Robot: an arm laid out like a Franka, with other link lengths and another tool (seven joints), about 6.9 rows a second.
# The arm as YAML. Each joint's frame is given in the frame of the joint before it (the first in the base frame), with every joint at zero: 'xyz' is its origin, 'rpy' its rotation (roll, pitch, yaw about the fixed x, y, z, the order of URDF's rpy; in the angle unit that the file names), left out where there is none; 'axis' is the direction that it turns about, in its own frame. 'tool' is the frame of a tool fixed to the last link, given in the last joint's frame.
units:
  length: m
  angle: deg
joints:
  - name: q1
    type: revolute
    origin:
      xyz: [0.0, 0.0, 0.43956]
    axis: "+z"
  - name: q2
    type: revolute
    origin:
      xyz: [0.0, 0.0, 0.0]
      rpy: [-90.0, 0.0, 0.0]
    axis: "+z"
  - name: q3
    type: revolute
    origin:
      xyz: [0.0, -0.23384, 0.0]
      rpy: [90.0, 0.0, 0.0]
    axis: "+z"
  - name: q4
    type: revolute
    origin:
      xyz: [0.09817, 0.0, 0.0]
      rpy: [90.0, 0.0, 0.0]
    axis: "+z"
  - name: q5
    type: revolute
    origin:
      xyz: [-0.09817, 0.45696, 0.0]
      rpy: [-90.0, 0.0, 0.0]
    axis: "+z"
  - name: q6
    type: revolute
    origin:
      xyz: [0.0, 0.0, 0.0]
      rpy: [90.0, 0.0, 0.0]
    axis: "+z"
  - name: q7
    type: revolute
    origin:
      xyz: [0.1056, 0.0, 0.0]
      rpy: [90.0, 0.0, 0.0]
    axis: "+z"
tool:
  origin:
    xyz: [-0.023, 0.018, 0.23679]
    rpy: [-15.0, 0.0, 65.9]
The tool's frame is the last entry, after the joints.
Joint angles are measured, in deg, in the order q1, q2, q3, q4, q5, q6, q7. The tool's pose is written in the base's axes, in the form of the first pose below.
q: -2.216, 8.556, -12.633, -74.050, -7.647, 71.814, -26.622
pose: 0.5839 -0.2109 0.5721 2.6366 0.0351 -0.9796
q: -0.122, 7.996, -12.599, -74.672, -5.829, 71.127, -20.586
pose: 0.5858 -0.1787 0.5704 2.6475 0.0435 -1.0423
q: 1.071, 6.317, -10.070, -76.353, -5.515, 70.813, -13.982
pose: 0.5862 -0.1374 0.5724 2.6483 0.0343 -1.0904
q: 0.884, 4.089, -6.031, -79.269, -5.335, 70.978, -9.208
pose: 0.5835 -0.0964 0.5701 2.6452 0.0332 -1.1046
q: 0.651, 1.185, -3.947, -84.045, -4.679, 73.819, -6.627
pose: 0.5830 -0.0744 0.5608 2.6666 0.0295 -1.1102
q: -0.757, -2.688, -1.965, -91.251, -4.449, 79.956, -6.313
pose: 0.5872 -0.0677 0.5428 2.7119 0.0100 -1.0960
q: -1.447, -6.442, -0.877, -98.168, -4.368, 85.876, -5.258
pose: 0.5888 -0.0624 0.5253 2.7543 -0.0150 -1.0994
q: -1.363, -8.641, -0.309, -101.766, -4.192, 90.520, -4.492
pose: 0.5956 -0.0544 0.5203 2.8052 -0.0416 -1.0970
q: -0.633, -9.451, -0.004, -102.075, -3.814, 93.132, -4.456
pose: 0.6052 -0.0418 0.5293 2.8557 -0.0626 -1.0794
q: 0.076, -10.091, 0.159, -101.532, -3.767, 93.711, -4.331
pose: 0.6085 -0.0323 0.5422 2.8830 -0.0770 -1.0677
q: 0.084, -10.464, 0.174, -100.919, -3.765, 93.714, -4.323
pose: 0.6093 -0.0320 0.5521 2.8982 -0.0853 -1.0686
